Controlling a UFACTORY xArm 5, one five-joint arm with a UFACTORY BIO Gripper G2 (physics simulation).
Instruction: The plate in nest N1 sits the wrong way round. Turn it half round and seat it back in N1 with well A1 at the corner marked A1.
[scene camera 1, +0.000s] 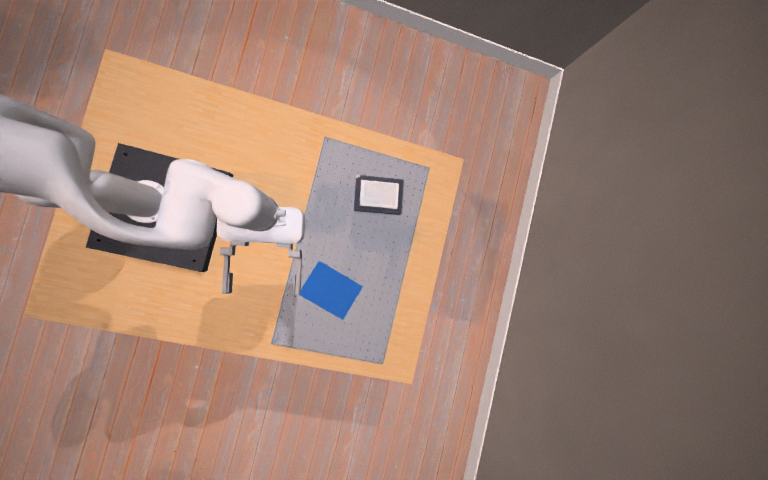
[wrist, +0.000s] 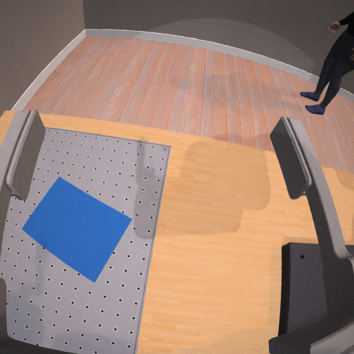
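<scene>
The white plate (scene camera 1: 378, 193) lies in a dark-framed nest (scene camera 1: 357, 195) at the upper part of the grey board in the scene view. The well and corner markings are too small to read there. Neither the plate nor the nest shows in the wrist view. My gripper (scene camera 1: 262, 285) (wrist: 158, 160) is open, with nothing between its fingers. It hangs above the table, left of and below the nest in the scene view, with its right finger near the blue rectangle.
A blue rectangle (scene camera 1: 331, 290) (wrist: 77, 229) lies on the perforated grey board (scene camera 1: 362, 339) (wrist: 120, 310). The black base plate (scene camera 1: 186, 261) (wrist: 305, 290) is under the arm on the wooden table (scene camera 1: 226, 107) (wrist: 215, 280). A person (wrist: 332, 75) stands beyond the table.
</scene>
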